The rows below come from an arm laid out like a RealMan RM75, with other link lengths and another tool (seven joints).
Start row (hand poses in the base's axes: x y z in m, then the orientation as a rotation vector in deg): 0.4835 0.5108 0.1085 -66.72 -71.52 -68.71
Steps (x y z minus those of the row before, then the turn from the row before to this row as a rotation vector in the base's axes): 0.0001 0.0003 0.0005 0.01 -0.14 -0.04; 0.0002 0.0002 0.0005 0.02 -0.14 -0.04; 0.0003 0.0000 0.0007 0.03 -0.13 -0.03; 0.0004 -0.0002 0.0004 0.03 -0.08 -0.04; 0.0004 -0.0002 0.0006 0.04 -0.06 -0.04; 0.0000 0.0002 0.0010 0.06 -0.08 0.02; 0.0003 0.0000 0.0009 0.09 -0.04 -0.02; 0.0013 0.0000 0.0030 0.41 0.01 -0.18; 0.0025 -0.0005 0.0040 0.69 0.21 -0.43; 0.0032 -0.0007 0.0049 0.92 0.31 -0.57; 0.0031 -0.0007 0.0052 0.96 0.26 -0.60; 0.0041 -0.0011 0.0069 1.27 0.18 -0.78; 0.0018 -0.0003 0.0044 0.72 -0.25 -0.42; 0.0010 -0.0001 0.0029 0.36 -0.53 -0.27; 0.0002 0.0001 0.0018 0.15 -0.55 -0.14; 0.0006 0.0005 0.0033 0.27 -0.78 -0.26; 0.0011 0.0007 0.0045 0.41 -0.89 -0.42; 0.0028 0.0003 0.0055 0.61 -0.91 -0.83; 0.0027 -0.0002 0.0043 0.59 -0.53 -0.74
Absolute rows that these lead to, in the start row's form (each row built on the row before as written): 0.4836 0.5111 0.1090 -66.68 -71.60 -68.84; 0.4838 0.5113 0.1095 -66.63 -71.67 -68.98; 0.4841 0.5113 0.1102 -66.57 -71.73 -69.11; 0.4845 0.5111 0.1106 -66.54 -71.75 -69.21; 0.4849 0.5109 0.1112 -66.51 -71.75 -69.30; 0.4849 0.5111 0.1122 -66.41 -71.77 -69.37; 0.4852 0.5111 0.1131 -66.34 -71.72 -69.46; 0.4865 0.5111 0.1161 -66.18 -71.33 -69.79; 0.4890 0.5106 0.1201 -66.10 -70.47 -70.30; 0.4922 0.5099 0.1250 -66.00 -69.30 -70.95; 0.4953 0.5092 0.1302 -65.86 -68.13 -71.67; 0.4994 0.5081 0.1371 -65.58 -66.70 -72.72; 0.5012 0.5078 0.1415 -65.22 -66.16 -73.54; 0.5022 0.5077 0.1444 -64.87 -66.16 -74.28; 0.5024 0.5078 0.1462 -64.57 -66.39 -74.84; 0.5030 0.5083 0.1495 -64.14 -66.64 -75.70; 0.5041 0.5090 0.1540 -63.66 -66.79 -76.83; 0.5069 0.5093 0.1595 -63.31 -66.62 -78.37; 0.5096 0.5091 0.1638 -63.12 -66.22 -79.57
